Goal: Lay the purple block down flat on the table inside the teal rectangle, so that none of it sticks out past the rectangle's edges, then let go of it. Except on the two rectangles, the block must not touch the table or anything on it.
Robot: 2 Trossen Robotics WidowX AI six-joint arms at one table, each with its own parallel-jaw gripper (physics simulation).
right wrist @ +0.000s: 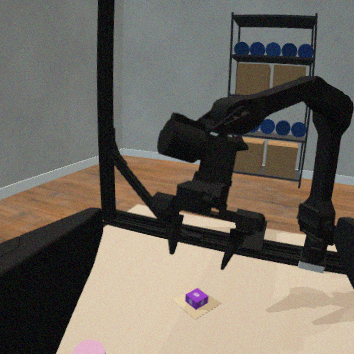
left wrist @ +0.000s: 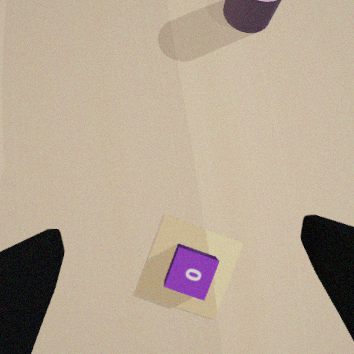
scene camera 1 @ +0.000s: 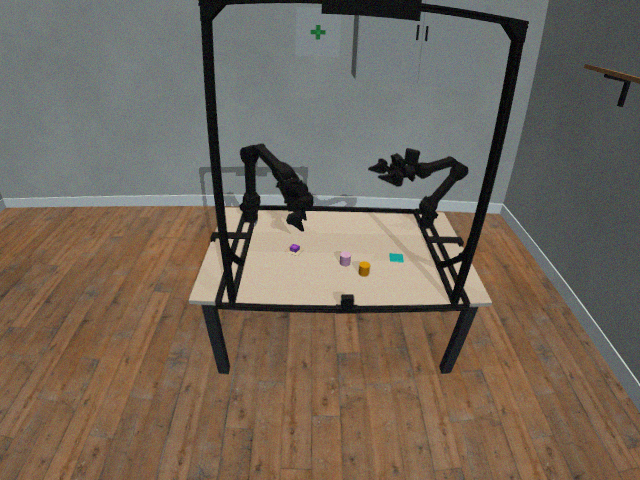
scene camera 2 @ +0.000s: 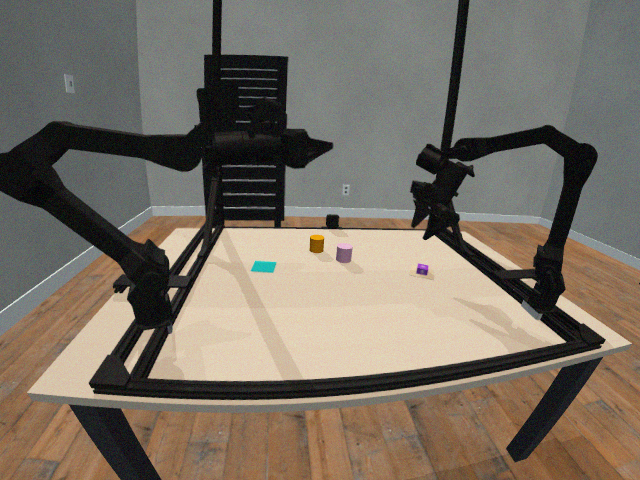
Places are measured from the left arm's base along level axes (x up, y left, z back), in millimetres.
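Where they show: left gripper, fingertip midpoint: (right wrist: 195,261) (left wrist: 183,235) (scene camera 1: 304,225) (scene camera 2: 417,233); right gripper, fingertip midpoint: (right wrist: 222,225) (scene camera 1: 373,172) (scene camera 2: 321,144); left arm's base, link origin: (right wrist: 312,257) (scene camera 1: 250,219) (scene camera 2: 540,305); right arm's base, link origin: (scene camera 1: 426,225) (scene camera 2: 154,318).
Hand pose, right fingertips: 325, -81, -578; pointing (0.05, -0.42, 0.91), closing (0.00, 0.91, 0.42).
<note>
Each offset is from my right fingertips to the centre of the thing, as dx, dy, dz. "spot": to the spot under its first point.
The purple block @(-334, -128, +322) (scene camera 1: 294,248) (scene camera 2: 422,270) (left wrist: 191,272) (right wrist: 197,298) lies flat on a pale rectangle @(spot: -343, -158, +307) (left wrist: 225,246) (right wrist: 211,304) on the table. It carries a white "0" on top. My left gripper (scene camera 1: 296,221) (scene camera 2: 424,228) (left wrist: 183,235) (right wrist: 195,261) is open and empty. It hangs a short way above the block, fingers pointing down, with the block between them in the left wrist view. The teal rectangle @(spot: -342, -132, -136) (scene camera 1: 396,257) (scene camera 2: 264,267) lies bare at the other side of the table. My right gripper (scene camera 1: 376,172) (scene camera 2: 325,147) is open and empty, held high above the teal rectangle's side.
A pink cylinder @(-321, -198, +95) (scene camera 1: 345,258) (scene camera 2: 344,252) (left wrist: 251,14) (right wrist: 88,348) and an orange cylinder @(-321, -260, +14) (scene camera 1: 364,269) (scene camera 2: 316,243) stand between the block and the teal rectangle. A black frame (scene camera 1: 210,119) rims the table. A small black box @(spot: -297, -488, +80) (scene camera 1: 347,300) (scene camera 2: 332,220) sits at the table's edge.
</note>
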